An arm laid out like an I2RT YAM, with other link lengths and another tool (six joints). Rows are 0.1 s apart.
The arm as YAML. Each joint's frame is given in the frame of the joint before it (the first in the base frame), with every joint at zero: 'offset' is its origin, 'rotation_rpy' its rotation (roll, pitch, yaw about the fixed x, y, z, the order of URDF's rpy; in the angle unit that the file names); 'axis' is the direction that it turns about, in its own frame. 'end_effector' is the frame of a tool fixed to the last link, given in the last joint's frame.
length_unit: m
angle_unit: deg
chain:
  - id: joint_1
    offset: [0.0, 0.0, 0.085]
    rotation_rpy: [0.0, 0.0, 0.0]
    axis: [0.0, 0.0, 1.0]
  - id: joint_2
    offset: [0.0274, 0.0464, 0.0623]
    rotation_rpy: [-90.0, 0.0, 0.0]
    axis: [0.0, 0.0, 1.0]
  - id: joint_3
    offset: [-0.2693, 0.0, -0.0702]
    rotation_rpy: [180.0, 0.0, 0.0]
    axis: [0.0, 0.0, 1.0]
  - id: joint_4
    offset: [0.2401, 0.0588, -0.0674]
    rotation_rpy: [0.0, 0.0, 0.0]
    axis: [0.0, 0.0, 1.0]
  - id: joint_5
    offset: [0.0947, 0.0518, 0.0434]
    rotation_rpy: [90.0, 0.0, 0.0]
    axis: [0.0, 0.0, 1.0]
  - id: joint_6
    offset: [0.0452, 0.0, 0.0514]
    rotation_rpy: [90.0, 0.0, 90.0]
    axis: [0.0, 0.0, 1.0]
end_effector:
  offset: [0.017, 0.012, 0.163]
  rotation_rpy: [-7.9, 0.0, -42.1]
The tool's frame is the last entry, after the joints.
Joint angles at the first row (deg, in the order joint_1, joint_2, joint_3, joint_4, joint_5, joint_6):
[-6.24, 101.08, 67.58, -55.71, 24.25, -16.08]
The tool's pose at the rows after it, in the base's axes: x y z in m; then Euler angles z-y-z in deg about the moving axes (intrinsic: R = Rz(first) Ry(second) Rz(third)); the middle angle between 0 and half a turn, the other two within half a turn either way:
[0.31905 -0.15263 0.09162 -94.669 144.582 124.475]
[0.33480 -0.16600 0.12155 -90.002 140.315 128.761]
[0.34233 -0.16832 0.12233 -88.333 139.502 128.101]
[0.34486 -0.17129 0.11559 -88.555 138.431 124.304]
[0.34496 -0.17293 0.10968 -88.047 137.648 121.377]
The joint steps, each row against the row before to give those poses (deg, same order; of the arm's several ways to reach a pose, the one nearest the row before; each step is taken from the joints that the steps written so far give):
[0.00, -1.85, 5.17, -1.86, 4.40, -1.84]
[0.00, -0.88, 3.53, -0.44, 3.86, -2.11]
[0.00, 0.44, 0.19, 1.41, 0.45, -2.73]
[0.00, 1.14, -0.71, 1.40, 0.87, -3.42]
[0.00, 0.09, -1.66, 1.85, 0.53, -3.42]

